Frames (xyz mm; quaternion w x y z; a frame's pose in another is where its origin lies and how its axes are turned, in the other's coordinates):
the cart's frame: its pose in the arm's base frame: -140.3 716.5 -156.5 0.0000 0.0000 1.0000 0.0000
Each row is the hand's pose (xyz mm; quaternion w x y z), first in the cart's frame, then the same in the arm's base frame.
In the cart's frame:
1: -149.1 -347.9 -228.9 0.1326 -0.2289 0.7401 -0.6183
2: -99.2 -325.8 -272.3 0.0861 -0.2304 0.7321 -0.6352
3: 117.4 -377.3 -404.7 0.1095 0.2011 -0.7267 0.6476
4: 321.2 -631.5 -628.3 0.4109 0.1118 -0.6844 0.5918
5: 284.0 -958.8 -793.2 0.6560 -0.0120 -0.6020 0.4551
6: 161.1 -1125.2 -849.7 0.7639 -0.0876 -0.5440 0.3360
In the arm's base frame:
1: 8.8 368.6 72.4 0.7401 0.6183 -0.1326 -0.2289
2: -41.1 390.7 115.8 0.7321 0.6352 -0.0861 -0.2304
3: -257.7 339.2 248.2 0.7267 0.6476 0.1095 -0.2011
4: -461.5 85.0 471.8 0.6844 0.5918 0.4109 -0.1118
5: -424.3 -242.3 636.7 0.6020 0.4551 0.6560 0.0120
6: -301.4 -408.7 693.2 0.5440 0.3360 0.7639 0.0876

